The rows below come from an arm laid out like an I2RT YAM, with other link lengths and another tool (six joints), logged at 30 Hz.
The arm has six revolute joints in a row. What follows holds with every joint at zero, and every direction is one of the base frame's.
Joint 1 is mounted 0.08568 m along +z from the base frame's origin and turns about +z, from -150 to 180 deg.
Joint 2 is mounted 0.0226 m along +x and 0.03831 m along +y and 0.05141 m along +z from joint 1 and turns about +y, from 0 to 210 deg.
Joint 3 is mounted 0.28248 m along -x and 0.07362 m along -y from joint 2 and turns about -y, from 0 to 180 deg.
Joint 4 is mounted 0.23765 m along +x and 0.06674 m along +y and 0.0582 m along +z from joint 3 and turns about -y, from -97 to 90 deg.
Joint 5 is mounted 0.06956 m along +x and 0.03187 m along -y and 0.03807 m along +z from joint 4 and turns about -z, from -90 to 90 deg.
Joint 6 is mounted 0.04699 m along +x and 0.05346 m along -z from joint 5 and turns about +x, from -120 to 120 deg.
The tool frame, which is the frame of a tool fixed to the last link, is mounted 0.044 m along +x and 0.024 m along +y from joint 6; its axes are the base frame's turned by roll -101.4, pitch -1.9 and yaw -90 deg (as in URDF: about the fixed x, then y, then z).
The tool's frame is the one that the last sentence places.
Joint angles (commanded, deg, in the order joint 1, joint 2, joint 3, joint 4, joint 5, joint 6), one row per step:
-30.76 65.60 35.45 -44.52 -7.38 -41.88
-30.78 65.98 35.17 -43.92 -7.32 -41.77
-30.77 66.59 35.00 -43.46 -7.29 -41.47
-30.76 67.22 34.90 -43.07 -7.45 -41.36
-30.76 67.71 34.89 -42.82 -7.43 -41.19
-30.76 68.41 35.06 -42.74 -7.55 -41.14
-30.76 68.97 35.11 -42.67 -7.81 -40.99
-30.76 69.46 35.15 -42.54 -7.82 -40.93
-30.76 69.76 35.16 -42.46 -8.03 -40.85
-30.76 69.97 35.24 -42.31 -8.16 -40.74
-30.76 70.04 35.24 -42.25 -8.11 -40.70
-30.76 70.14 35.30 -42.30 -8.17 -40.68
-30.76 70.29 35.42 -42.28 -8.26 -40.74
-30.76 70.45 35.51 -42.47 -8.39 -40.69
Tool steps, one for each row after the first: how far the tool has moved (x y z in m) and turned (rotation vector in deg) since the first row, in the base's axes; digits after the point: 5 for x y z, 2 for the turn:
0.00061 -0.00050 -0.00196 0.01 0.08 -0.14
0.00146 -0.00093 -0.00397 0.24 0.36 -0.43
0.00242 -0.00115 -0.00568 0.58 0.57 -0.48
0.00320 -0.00159 -0.00680 0.73 0.80 -0.65
0.00432 -0.00203 -0.00765 1.08 1.12 -0.67
0.00508 -0.00197 -0.00860 1.56 1.37 -0.75
0.00571 -0.00231 -0.00956 1.74 1.64 -0.80
0.00619 -0.00220 -0.01011 2.05 1.72 -0.83
0.00704 -0.00243 -0.01019 2.18 1.64 -0.90
0.00718 -0.00260 -0.01037 2.15 1.67 -0.96
0.00736 -0.00259 -0.01034 2.25 1.72 -0.96
0.00793 -0.00279 -0.01017 2.32 1.69 -0.88
0.00796 -0.00256 -0.01013 2.57 1.85 -0.90

